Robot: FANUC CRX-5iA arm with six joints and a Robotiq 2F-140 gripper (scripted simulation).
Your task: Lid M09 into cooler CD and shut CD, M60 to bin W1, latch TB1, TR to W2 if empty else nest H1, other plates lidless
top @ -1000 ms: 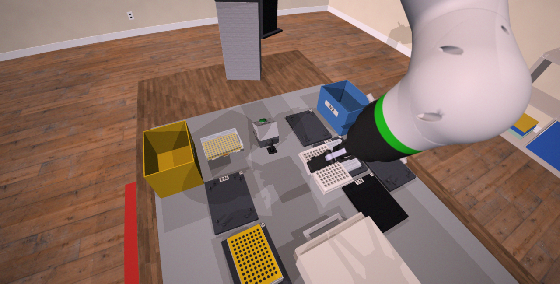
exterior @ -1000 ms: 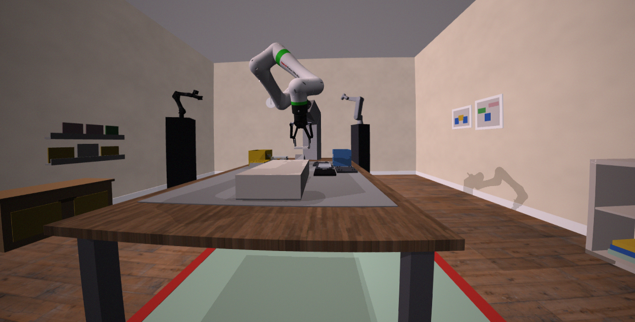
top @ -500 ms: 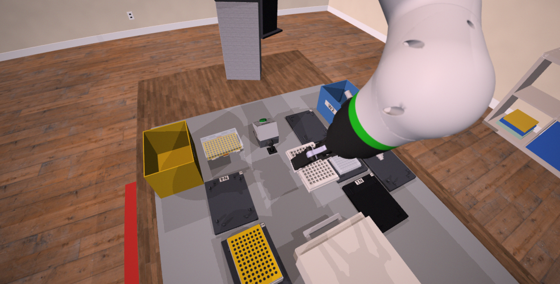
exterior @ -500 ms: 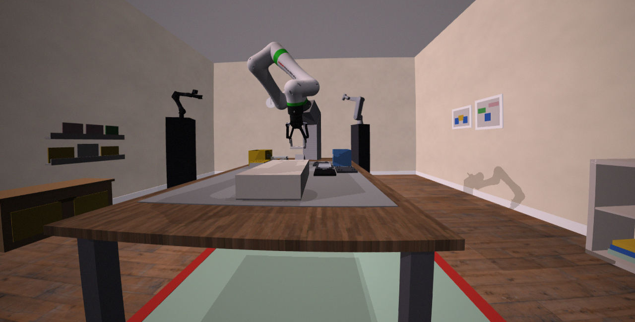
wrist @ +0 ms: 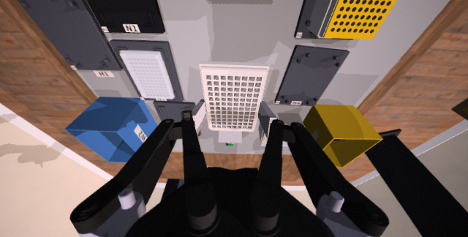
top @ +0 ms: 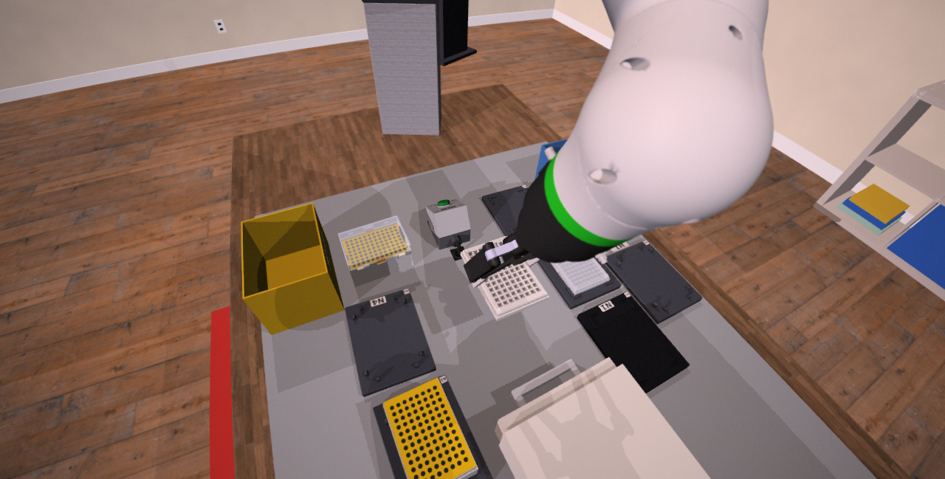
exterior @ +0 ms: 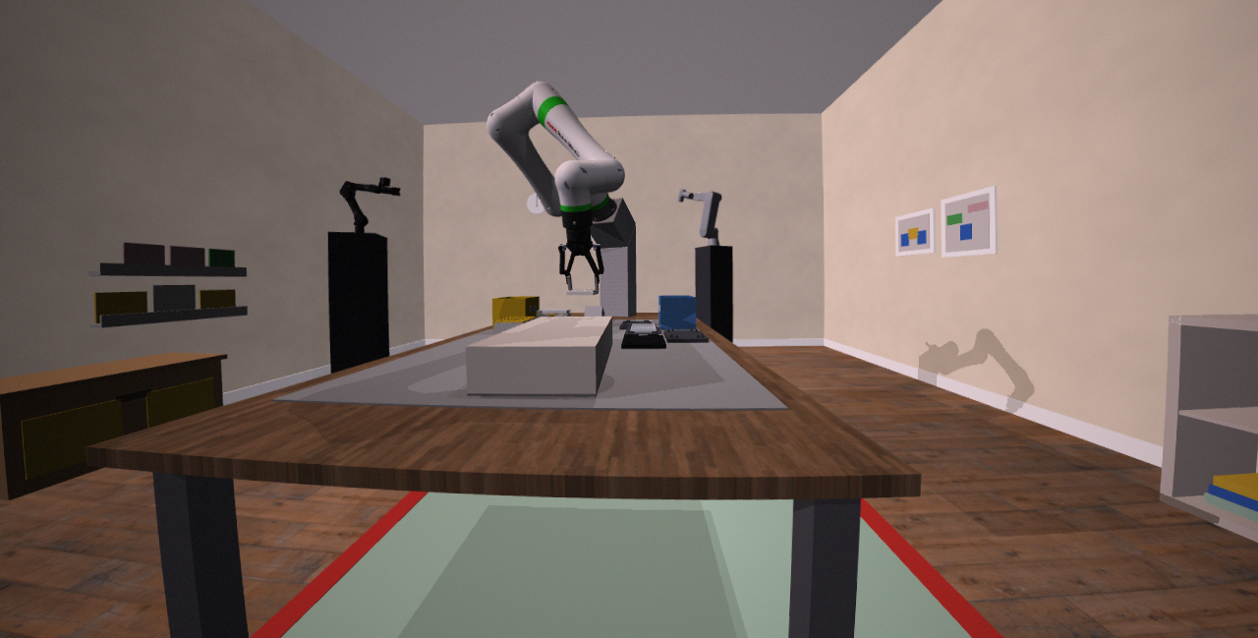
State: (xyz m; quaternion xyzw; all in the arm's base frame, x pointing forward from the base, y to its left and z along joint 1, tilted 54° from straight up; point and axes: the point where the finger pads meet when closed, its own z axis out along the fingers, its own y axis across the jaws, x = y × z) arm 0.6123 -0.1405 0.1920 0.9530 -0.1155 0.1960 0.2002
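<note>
Right now the yellow bin W1 is 32 cm behind my hand, 20 cm to the right of it and 13 cm below it. Round my hand: yellow tip rack TR (5 cm ahead, 22 cm to the right, 12 cm below); then white assay plate (2 cm below); then nest N4 (11 cm behind, 15 cm to the right, 16 cm below).
</note>
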